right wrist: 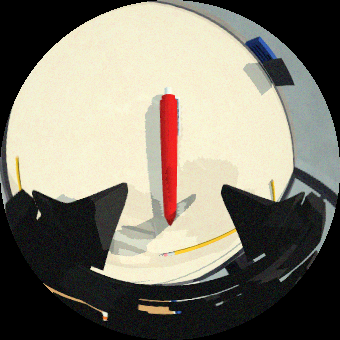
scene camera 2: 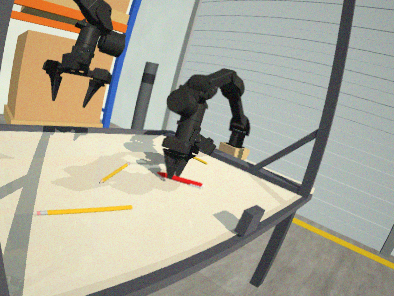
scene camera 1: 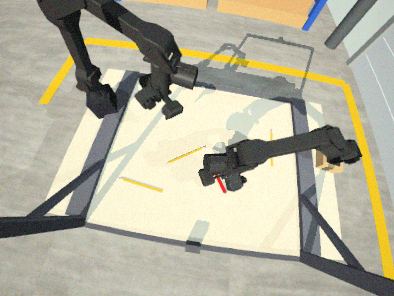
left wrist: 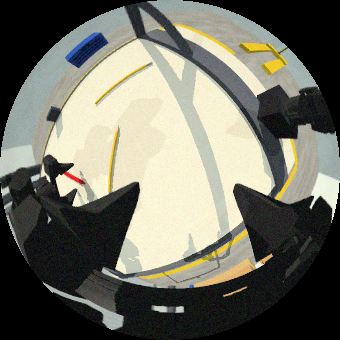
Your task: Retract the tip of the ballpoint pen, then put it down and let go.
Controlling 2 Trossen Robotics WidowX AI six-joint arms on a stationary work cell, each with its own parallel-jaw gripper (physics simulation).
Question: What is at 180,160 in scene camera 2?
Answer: My right gripper.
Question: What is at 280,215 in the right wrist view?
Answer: My right gripper.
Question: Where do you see a red ballpoint pen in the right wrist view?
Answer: At 169,105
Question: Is my left gripper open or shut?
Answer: Open.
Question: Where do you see a dark frame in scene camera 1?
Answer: At 81,198
